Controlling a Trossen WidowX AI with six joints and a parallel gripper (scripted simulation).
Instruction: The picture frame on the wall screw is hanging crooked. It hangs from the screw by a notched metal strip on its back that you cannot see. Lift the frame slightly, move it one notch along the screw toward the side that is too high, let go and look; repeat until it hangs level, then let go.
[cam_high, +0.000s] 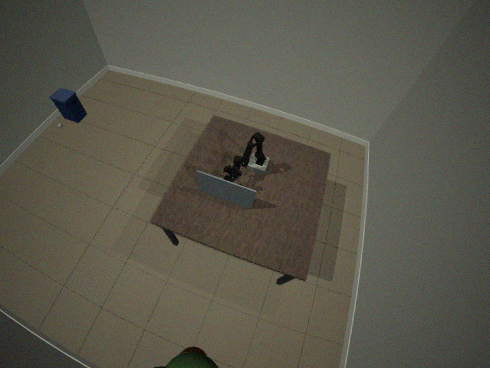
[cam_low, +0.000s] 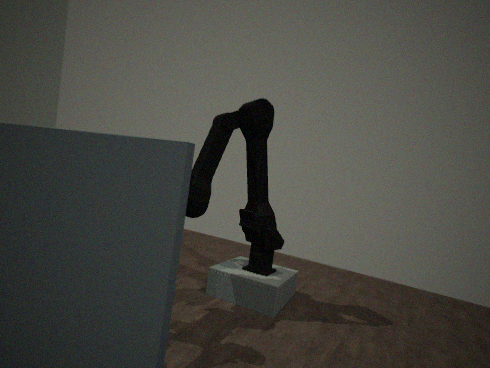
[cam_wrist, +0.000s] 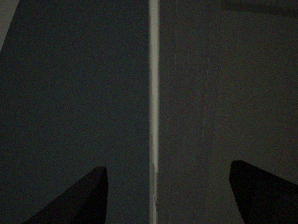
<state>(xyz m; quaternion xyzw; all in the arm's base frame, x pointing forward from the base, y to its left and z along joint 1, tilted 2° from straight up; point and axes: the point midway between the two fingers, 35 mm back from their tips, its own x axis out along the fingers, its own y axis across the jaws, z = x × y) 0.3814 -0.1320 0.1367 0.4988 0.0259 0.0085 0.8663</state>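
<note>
Now: gripper tip 1 cm short of the grey picture frame, 3 cm to the left of it and 5 cm above it. From my gripper tip the other things lie so: blue-grey wall panel (2 cm ahead, 1 cm to the right, 6 cm below).
</note>
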